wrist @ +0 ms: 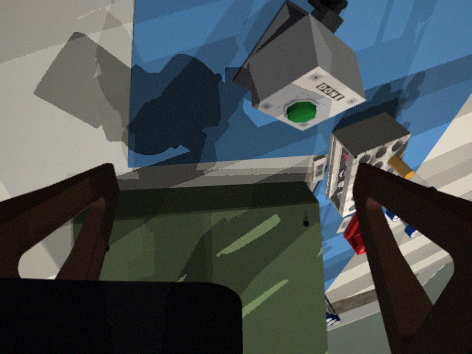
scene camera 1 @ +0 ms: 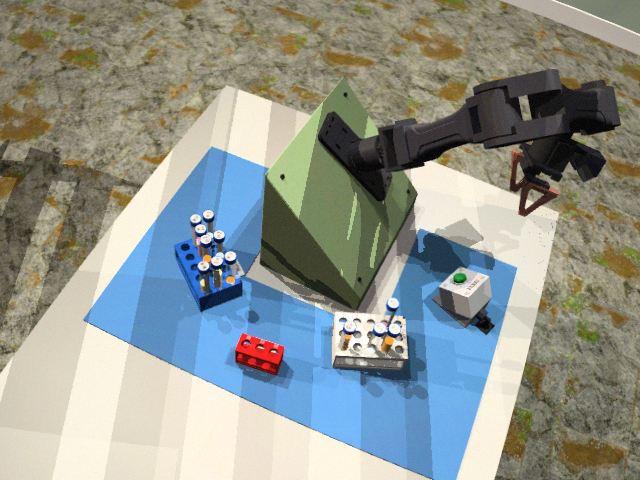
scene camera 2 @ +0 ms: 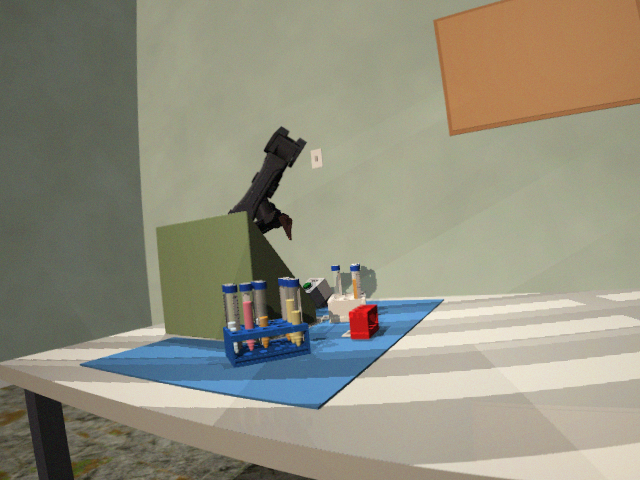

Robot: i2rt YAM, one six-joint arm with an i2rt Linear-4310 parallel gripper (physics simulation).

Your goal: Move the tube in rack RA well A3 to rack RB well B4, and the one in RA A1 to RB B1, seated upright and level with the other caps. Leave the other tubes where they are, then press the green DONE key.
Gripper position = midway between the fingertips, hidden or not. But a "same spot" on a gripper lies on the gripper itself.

my gripper: wrist; scene camera 1 516, 202; scene camera 2
same spot on blue mat: point(scene camera 1: 423, 414) = point(scene camera 2: 398, 305)
same spot on my gripper: point(wrist: 75, 305) = point(scene camera 2: 267, 231)
